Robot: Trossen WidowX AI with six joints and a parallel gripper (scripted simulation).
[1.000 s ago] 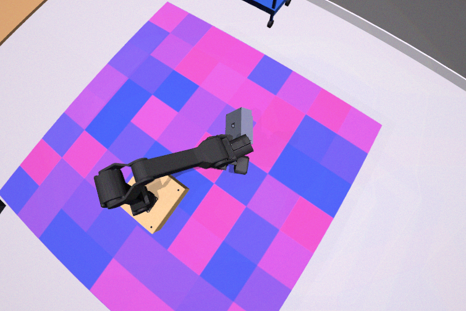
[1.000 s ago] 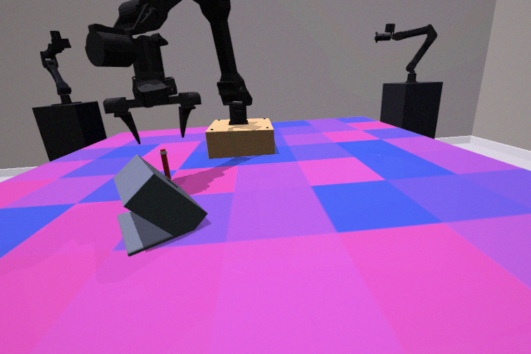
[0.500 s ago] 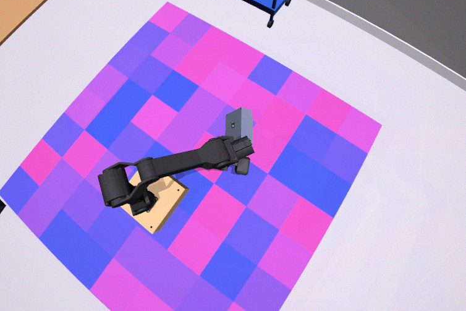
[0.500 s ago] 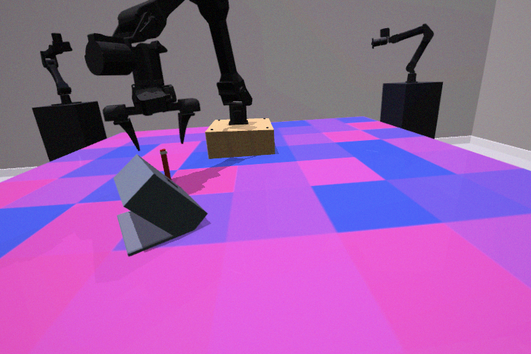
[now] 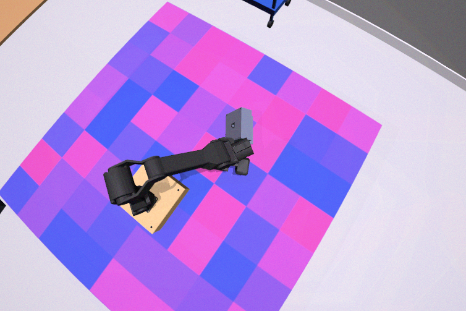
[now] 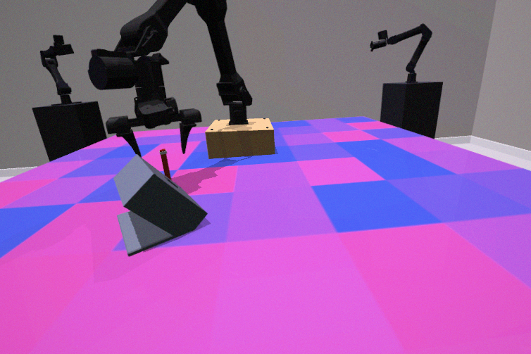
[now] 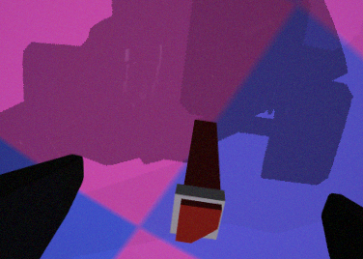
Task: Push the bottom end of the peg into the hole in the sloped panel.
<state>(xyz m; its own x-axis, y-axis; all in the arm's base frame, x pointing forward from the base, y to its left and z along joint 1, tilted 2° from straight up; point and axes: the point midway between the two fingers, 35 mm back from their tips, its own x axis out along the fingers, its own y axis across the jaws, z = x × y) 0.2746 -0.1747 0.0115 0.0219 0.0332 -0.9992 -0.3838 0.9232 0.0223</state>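
Right now my gripper tip is 1 cm above the red peg. From my gripper tip the other things lie so: sloped panel 17 cm ahead, 4 cm to the left, 2 cm below.
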